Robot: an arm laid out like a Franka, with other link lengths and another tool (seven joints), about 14 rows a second.
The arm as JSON. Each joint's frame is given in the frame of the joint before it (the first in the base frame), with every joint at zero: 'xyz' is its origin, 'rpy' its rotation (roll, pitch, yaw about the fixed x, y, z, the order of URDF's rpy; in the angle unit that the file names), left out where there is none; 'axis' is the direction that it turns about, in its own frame. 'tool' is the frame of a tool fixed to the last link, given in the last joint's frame.
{
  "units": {
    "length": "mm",
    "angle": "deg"
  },
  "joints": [
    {
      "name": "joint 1",
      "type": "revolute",
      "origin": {
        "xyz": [
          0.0,
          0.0,
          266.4
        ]
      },
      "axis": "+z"
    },
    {
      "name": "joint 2",
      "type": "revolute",
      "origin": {
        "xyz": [
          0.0,
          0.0,
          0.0
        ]
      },
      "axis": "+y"
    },
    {
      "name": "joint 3",
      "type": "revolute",
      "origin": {
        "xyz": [
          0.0,
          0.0,
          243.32
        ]
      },
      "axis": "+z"
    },
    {
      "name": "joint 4",
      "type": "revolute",
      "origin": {
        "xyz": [
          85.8,
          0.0,
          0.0
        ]
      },
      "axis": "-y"
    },
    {
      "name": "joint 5",
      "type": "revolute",
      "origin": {
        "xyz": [
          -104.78,
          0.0,
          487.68
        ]
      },
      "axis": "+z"
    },
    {
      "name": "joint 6",
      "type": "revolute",
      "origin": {
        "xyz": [
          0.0,
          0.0,
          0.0
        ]
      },
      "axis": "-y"
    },
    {
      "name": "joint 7",
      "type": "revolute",
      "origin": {
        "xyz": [
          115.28,
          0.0,
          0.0
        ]
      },
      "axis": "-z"
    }
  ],
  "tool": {
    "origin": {
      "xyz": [
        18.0,
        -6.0,
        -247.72
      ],
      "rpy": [
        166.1,
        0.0,
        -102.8
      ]
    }
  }
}
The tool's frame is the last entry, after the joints.
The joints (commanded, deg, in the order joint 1, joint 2, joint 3, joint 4, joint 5, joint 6, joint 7), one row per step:
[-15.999, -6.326, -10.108, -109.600, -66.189, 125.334, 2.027]
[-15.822, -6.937, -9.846, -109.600, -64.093, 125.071, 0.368]
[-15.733, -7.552, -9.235, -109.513, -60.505, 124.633, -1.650]
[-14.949, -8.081, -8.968, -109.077, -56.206, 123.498, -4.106]
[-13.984, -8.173, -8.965, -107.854, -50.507, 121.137, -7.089]
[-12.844, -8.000, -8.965, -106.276, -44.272, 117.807, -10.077]
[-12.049, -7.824, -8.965, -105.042, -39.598, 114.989, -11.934]
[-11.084, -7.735, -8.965, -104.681, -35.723, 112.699, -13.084]
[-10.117, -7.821, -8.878, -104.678, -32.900, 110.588, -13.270]
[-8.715, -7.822, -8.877, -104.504, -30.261, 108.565, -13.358]
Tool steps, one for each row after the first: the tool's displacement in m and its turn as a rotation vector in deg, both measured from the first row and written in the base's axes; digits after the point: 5 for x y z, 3 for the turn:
[0.00110, 0.00718, 0.00329, 1.453, 0.110, 0.529]
[0.00378, 0.01887, 0.00467, 4.112, -0.081, 1.112]
[0.00736, 0.03419, 0.00637, 7.349, -0.048, 1.710]
[0.00846, 0.04844, 0.00639, 11.855, 0.270, 1.574]
[0.00901, 0.06625, 0.00333, 17.152, 1.024, 1.265]
[0.00838, 0.08074, -0.00014, 21.394, 1.606, 0.877]
[0.00885, 0.09864, -0.01028, 25.261, 2.487, 0.783]
[0.00854, 0.11656, -0.01986, 28.325, 3.207, 0.393]
[0.01060, 0.13877, -0.02774, 31.179, 3.989, 0.425]

